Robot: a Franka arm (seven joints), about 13 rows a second.
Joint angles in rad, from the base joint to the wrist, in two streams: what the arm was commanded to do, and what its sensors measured. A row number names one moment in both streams.
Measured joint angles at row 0:
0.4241, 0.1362, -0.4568, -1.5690, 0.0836, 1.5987, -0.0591
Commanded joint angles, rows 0 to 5:
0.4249, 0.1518, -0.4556, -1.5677, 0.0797, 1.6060, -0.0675
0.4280, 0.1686, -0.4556, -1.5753, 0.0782, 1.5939, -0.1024
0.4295, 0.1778, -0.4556, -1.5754, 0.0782, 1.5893, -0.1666
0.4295, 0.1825, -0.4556, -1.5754, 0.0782, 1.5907, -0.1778
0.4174, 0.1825, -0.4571, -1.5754, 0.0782, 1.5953, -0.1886
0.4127, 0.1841, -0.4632, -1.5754, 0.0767, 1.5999, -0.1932
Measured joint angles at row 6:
0.4240, 0.1874, -0.4562, -1.5769, 0.0836, 1.5985, -0.1630
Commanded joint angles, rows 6 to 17:
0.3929, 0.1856, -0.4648, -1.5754, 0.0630, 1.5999, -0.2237
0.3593, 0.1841, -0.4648, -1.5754, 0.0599, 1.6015, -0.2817
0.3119, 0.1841, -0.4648, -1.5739, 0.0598, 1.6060, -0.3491
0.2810, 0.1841, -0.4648, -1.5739, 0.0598, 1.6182, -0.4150
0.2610, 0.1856, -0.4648, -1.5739, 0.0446, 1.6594, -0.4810
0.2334, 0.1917, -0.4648, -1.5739, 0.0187, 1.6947, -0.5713
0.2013, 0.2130, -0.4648, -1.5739, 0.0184, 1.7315, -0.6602
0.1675, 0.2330, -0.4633, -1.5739, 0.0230, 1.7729, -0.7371
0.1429, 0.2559, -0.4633, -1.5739, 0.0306, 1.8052, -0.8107
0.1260, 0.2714, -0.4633, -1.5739, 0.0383, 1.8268, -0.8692
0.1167, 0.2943, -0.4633, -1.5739, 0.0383, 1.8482, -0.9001
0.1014, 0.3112, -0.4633, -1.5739, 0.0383, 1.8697, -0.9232
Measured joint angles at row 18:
0.1209, 0.2769, -0.4685, -1.5791, 0.0355, 1.8307, -0.8641
